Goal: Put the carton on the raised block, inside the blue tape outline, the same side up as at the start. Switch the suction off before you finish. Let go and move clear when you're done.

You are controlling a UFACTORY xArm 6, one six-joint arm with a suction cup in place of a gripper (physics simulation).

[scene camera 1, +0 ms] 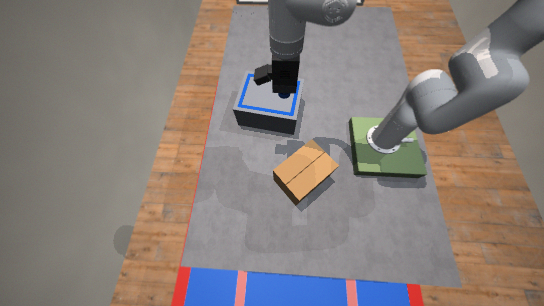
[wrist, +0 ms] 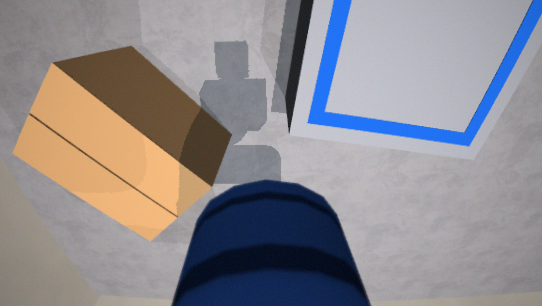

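Where they show: end effector, tool point: (scene camera 1: 284, 93) (wrist: 268, 238); arm's base, origin of the base link: (scene camera 1: 382, 139).
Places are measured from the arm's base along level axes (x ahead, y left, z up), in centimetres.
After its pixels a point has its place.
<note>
A tan carton (scene camera 1: 303, 169) @(x 32.3, y 16.7, z 8.5 cm) (wrist: 107, 150) @(x 33.8, y 15.4, z 8.6 cm) with a dark seam across its top lies on the grey mat, turned at an angle and apart from the raised block. The raised block (scene camera 1: 265, 123) @(x 47.0, y -4.6, z 1.2 cm) (wrist: 385, 143) @(x 33.9, y -12.4, z 7.6 cm) has a light grey top and dark sides. A blue tape outline (scene camera 1: 265, 110) @(x 46.8, y -6.5, z 7.7 cm) (wrist: 390, 129) @(x 35.4, y -12.5, z 7.7 cm) runs around its top, and the area inside it is bare. My gripper, a dark blue suction cup (scene camera 1: 284, 95) (wrist: 269, 187), is open and holds nothing. It hangs in the air, overlapping the block's right part in the scene view. Its height is hard to tell.
The grey mat (scene camera 1: 220, 225) @(x 60.8, y 35.6, z -4.4 cm) lies on a wooden floor (scene camera 1: 162, 200). The arm's base stands on a green plate (scene camera 1: 390, 166) @(x -0.9, y 11.3, z 0.7 cm) to the right of the carton and block. A blue strip (scene camera 1: 295, 290) with red and pink bars lies along the mat's near edge.
</note>
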